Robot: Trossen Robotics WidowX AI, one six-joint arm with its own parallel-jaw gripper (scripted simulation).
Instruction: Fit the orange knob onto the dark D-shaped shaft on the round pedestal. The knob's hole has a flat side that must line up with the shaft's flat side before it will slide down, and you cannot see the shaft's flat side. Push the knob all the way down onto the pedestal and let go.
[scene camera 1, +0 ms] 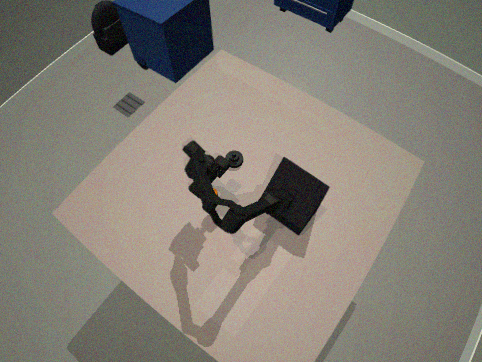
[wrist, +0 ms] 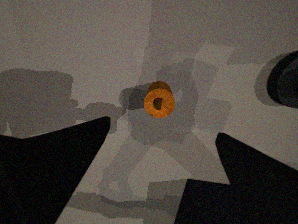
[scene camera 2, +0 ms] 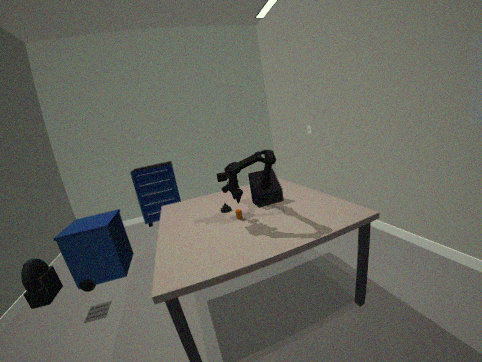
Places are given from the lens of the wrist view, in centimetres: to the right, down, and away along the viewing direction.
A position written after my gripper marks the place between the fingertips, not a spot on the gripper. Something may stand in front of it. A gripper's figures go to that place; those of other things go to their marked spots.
my gripper [wrist: 162, 129]: 1, 2, 11
orange knob [wrist: 159, 102]: 2, -2, 20
